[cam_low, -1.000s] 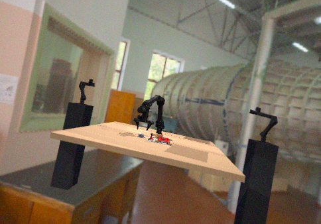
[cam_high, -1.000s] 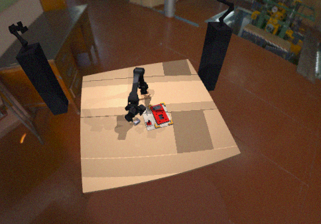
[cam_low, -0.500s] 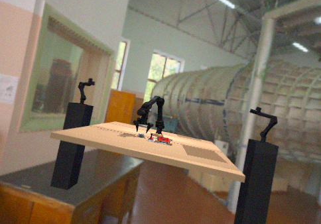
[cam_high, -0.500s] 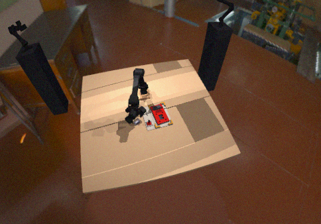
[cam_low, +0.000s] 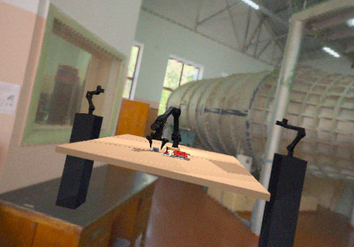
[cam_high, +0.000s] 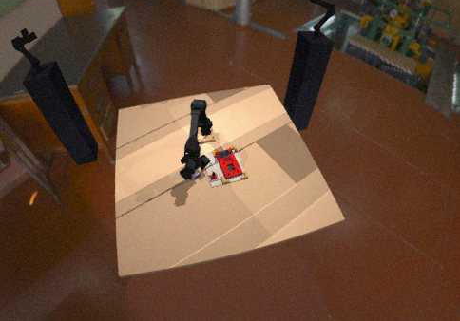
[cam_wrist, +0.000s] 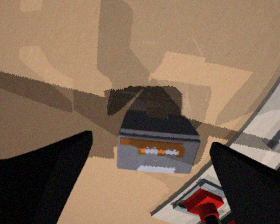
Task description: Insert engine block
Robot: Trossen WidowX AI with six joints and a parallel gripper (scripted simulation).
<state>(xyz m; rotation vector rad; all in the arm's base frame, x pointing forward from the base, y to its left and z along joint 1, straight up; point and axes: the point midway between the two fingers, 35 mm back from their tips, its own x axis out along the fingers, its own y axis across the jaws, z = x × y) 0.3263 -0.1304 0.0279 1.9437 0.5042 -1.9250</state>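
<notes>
My gripper tip is 10 mm above the engine block.
</notes>
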